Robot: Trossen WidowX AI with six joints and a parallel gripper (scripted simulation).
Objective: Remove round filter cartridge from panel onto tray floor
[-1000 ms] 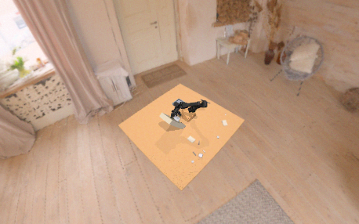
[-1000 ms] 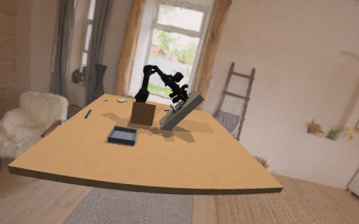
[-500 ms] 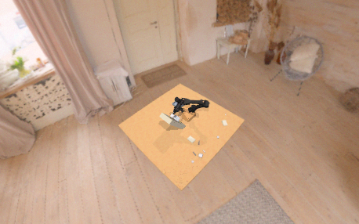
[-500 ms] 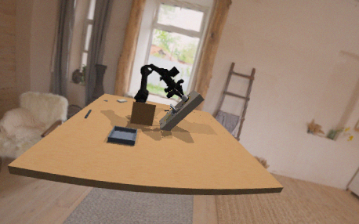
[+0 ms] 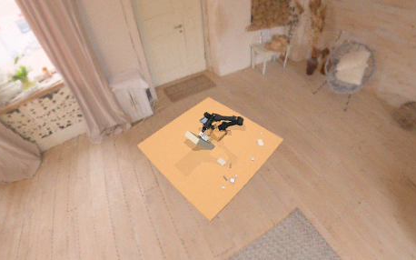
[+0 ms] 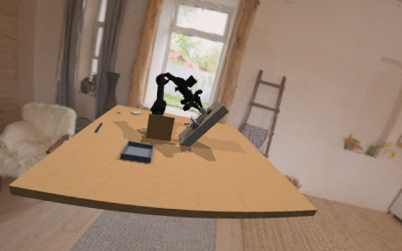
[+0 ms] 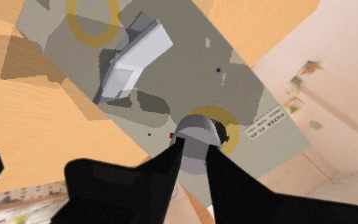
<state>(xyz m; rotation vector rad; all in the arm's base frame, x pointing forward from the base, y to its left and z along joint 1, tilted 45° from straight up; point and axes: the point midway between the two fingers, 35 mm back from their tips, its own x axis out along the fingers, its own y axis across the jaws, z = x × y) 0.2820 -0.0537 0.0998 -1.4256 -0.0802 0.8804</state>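
The round filter cartridge is 10 mm ahead of my gripper tip. Also, from my gripper tip: grey service panel (30 mm ahead, 10 mm to the left, 100 mm below); then blue-grey tray (300 mm behind, 320 mm to the right, 240 mm below).
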